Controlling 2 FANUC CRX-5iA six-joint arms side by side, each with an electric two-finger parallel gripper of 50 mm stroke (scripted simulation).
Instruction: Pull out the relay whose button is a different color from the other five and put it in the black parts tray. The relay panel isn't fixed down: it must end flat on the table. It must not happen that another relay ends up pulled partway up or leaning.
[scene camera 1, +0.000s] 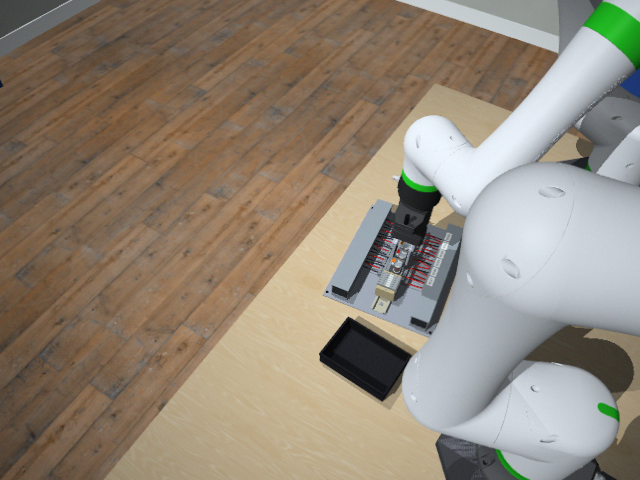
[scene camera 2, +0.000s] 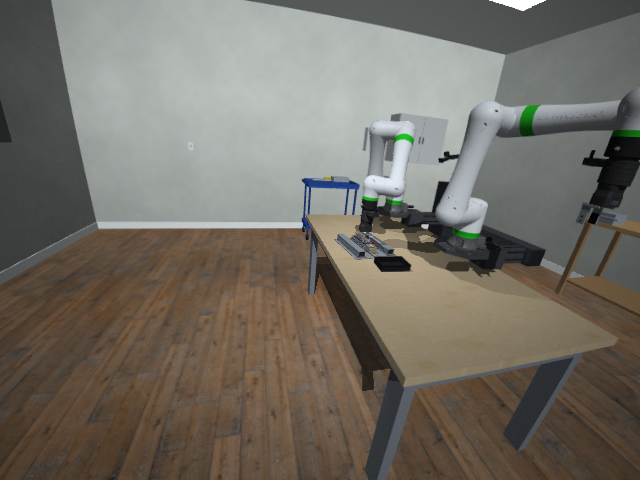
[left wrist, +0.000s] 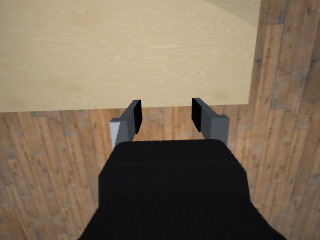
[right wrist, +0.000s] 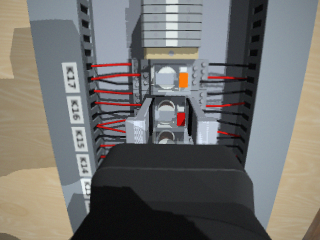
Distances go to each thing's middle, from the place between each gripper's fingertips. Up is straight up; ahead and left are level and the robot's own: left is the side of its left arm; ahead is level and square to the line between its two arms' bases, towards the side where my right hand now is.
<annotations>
The red-button relay (right wrist: 170, 113) lies 10 mm below my right hand. From my right hand the other things lie so: orange-button relay (right wrist: 167, 79) 30 mm to the left, 10 mm below; then relay panel (scene camera 1: 374, 288) 30 mm below, 10 mm to the right; then black parts tray (scene camera 1: 366, 354) 260 mm to the left, 40 mm below, 40 mm behind.
I see my left gripper (scene camera 2: 585, 223) 31 cm short of the black parts tray, 57 cm to the left of it and 42 cm above it. Also, from my left hand: orange-button relay (34 cm ahead, 81 cm to the right, 39 cm below); red-button relay (35 cm ahead, 84 cm to the right, 39 cm below); relay panel (35 cm ahead, 85 cm to the right, 42 cm below).
</annotations>
